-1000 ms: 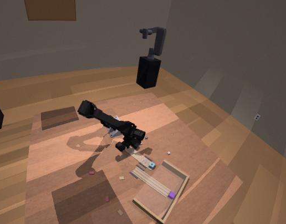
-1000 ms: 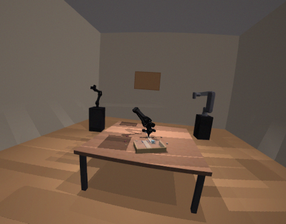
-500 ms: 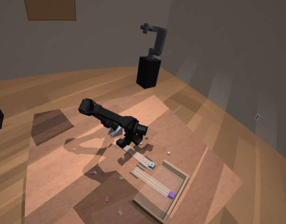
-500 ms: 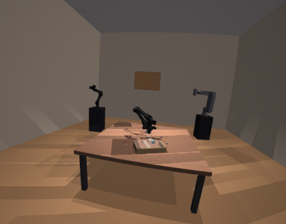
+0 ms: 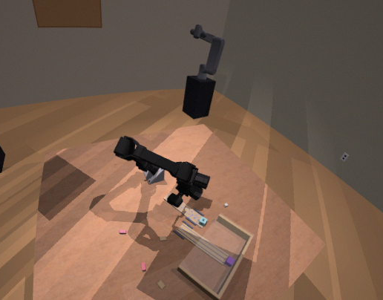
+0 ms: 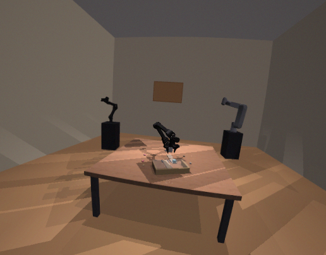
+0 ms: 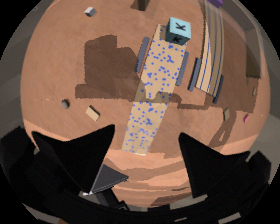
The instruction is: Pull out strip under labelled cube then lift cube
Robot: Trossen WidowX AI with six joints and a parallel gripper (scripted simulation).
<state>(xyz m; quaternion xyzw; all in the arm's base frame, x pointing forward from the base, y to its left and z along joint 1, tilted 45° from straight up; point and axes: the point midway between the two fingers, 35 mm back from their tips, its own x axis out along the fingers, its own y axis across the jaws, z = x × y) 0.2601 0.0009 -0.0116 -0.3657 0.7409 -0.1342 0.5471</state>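
Now: gripper tip 30 mm short of the dotted strip, 10 mm to the right of it and 50 mm above it. Also, from my gripper tip: labelled cyan cube: 140 mm ahead, 30 mm to the left, 40 mm below; then tiny white cube: 130 mm ahead, 210 mm to the left, 50 mm below.
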